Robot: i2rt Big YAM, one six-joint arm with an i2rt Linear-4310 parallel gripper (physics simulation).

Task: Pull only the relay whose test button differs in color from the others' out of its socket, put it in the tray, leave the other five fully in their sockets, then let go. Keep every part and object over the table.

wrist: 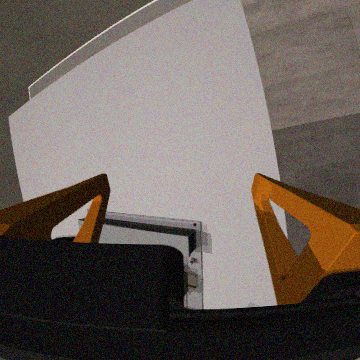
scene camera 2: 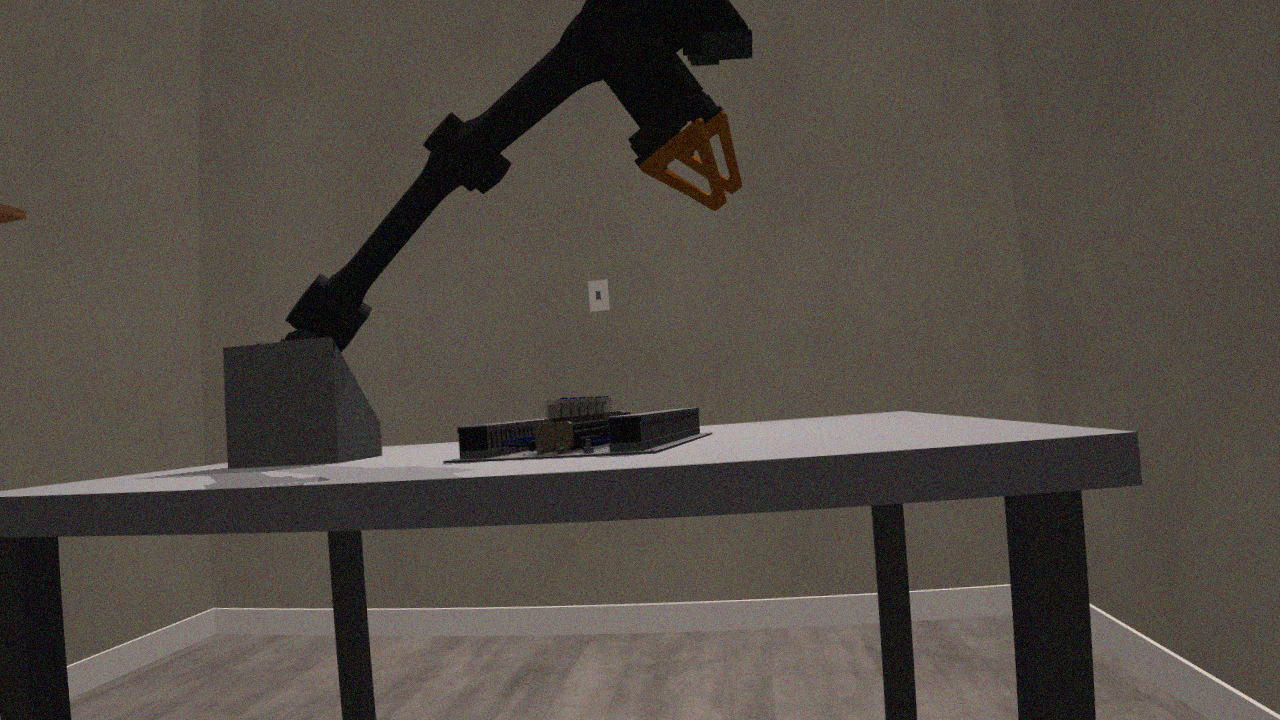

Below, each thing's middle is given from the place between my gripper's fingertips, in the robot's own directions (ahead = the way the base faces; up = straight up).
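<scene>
Position of the panel [scene camera 2: 602, 450] from my hand: 18 cm behind, 25 cm below and 29 cm to the left.
</scene>
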